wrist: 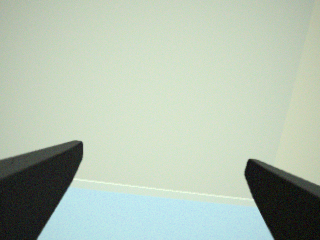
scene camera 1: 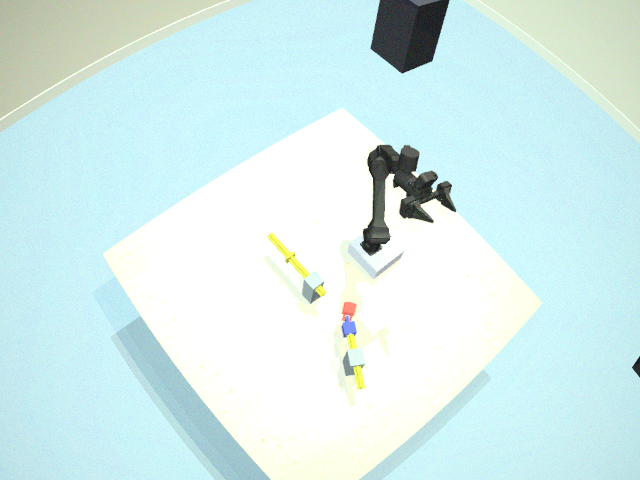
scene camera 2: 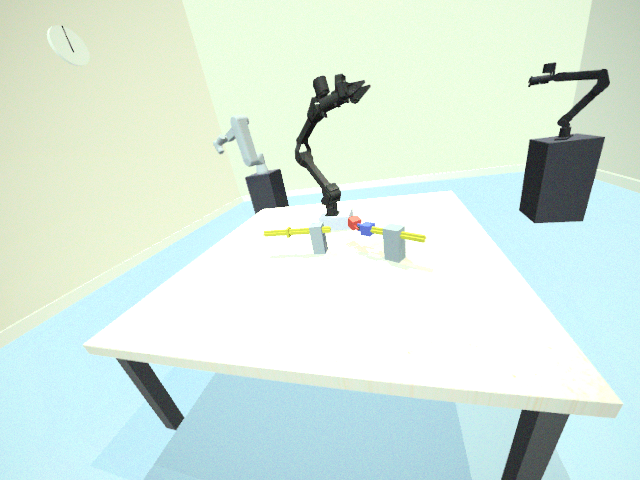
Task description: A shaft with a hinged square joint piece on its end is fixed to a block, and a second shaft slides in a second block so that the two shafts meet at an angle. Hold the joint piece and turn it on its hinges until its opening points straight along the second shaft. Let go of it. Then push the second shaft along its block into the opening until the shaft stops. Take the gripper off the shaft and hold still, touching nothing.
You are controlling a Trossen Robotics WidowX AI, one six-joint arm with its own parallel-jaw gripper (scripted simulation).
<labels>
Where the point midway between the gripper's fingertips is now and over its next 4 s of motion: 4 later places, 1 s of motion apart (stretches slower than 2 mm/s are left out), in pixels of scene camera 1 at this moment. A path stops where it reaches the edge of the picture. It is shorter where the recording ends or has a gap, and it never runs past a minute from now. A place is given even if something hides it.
My gripper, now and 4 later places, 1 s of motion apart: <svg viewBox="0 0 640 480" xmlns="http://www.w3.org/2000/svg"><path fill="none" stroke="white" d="M445 216L396 283L361 281L357 275L357 277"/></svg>
</labels>
